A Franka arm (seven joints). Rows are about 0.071 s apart.
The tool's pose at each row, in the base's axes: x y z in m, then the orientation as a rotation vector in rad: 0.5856 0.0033 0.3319 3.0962 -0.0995 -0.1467; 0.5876 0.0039 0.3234 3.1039 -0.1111 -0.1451; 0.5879 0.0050 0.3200 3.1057 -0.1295 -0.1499; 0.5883 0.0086 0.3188 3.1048 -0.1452 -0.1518; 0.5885 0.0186 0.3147 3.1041 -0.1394 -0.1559; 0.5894 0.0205 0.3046 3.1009 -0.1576 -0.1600; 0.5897 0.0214 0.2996 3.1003 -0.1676 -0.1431
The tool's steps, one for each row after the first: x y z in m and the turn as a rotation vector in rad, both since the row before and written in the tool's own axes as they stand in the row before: 0.0027 -0.0011 0.0082 0.0084 0.0009 0.0069; 0.0005 -0.0012 0.0033 0.0032 -0.0033 0.0116; 0.0002 -0.0037 0.0011 0.0003 -0.0014 0.0101; -0.0004 -0.0101 0.0038 -0.0011 -0.0026 -0.0037; 0.0017 -0.0023 0.0099 -0.0017 -0.0028 0.0118; 0.0007 -0.0011 0.0049 0.0000 0.0108 0.0067
